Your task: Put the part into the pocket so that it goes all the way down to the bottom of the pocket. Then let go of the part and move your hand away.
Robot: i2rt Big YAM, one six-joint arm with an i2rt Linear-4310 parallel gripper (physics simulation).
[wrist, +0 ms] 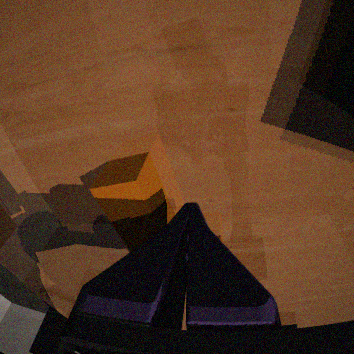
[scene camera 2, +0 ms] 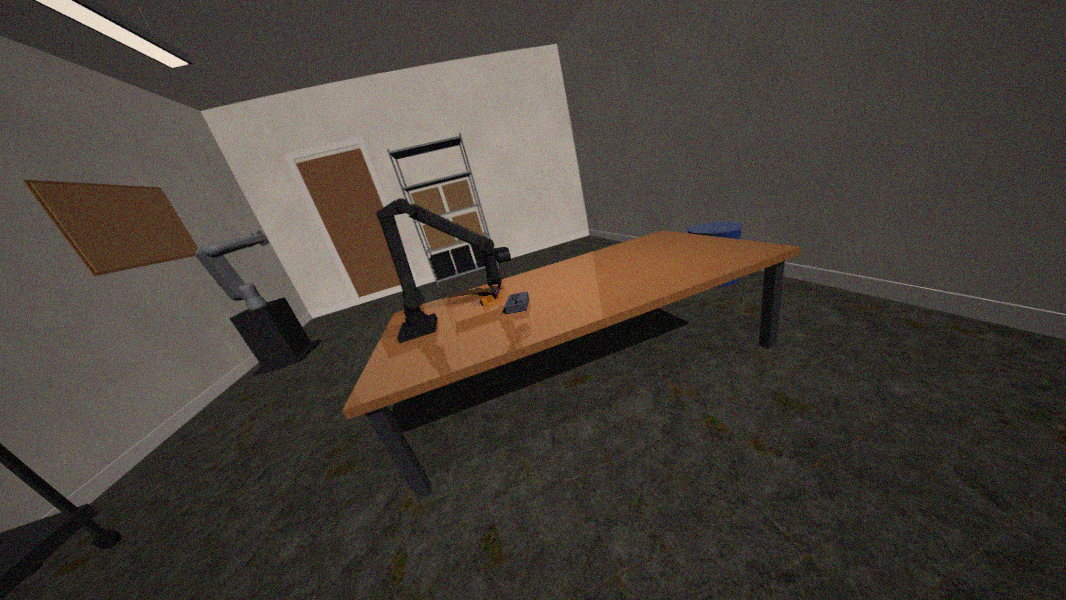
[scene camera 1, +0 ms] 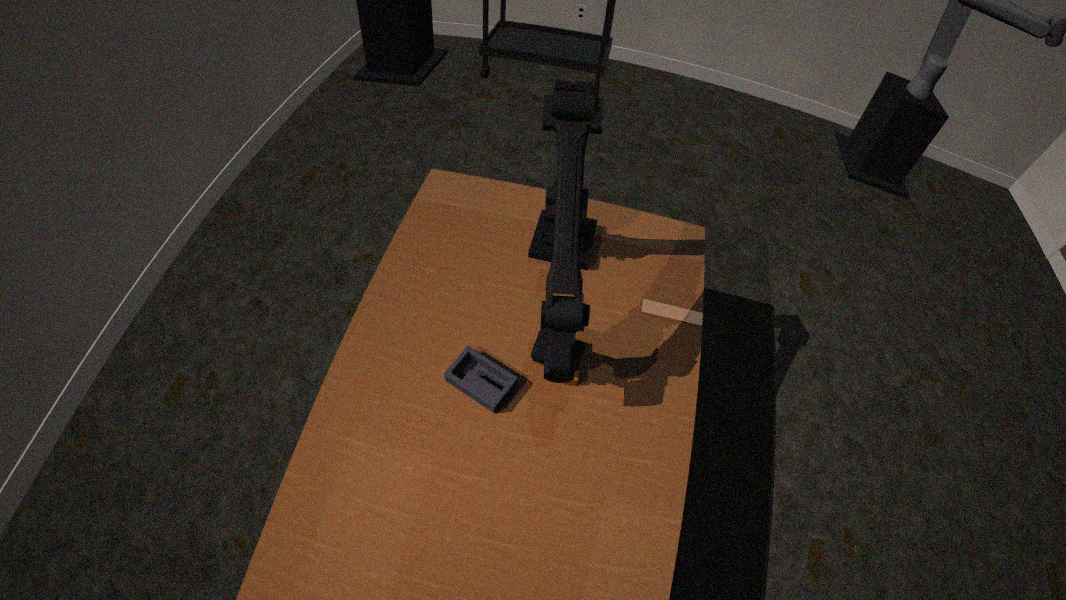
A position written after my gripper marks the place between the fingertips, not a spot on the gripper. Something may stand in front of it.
Observation:
My gripper (wrist: 191,210) is shut, with nothing in its grasp. Also in view: an orange block (wrist: 129,191).

